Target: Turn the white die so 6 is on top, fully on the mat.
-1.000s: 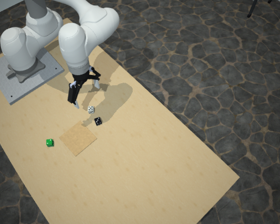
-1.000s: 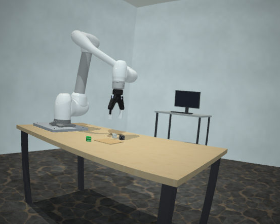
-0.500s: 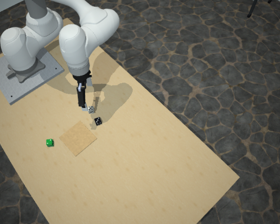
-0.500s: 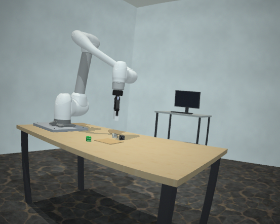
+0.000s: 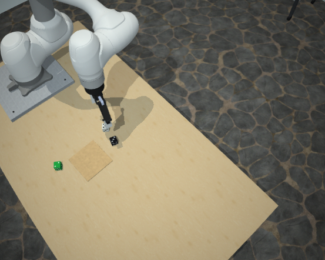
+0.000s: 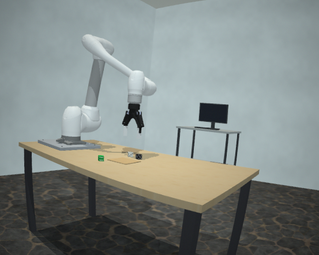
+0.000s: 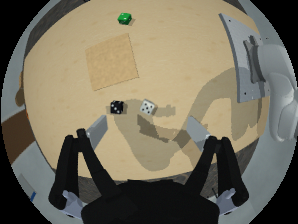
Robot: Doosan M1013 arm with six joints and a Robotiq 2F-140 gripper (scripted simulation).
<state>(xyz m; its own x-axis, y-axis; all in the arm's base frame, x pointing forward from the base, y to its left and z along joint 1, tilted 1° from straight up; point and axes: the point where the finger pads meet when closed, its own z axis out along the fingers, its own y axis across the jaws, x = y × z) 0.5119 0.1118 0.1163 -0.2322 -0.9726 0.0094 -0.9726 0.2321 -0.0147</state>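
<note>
My hand is 120 mm above the white die. The rest, counted from my hand: green die 270 mm to the right, 120 mm below, 10 mm ahead; tan mat 150 mm to the right, 130 mm below, 80 mm ahead; black die 120 mm below, 80 mm ahead, 20 mm to the right.
</note>
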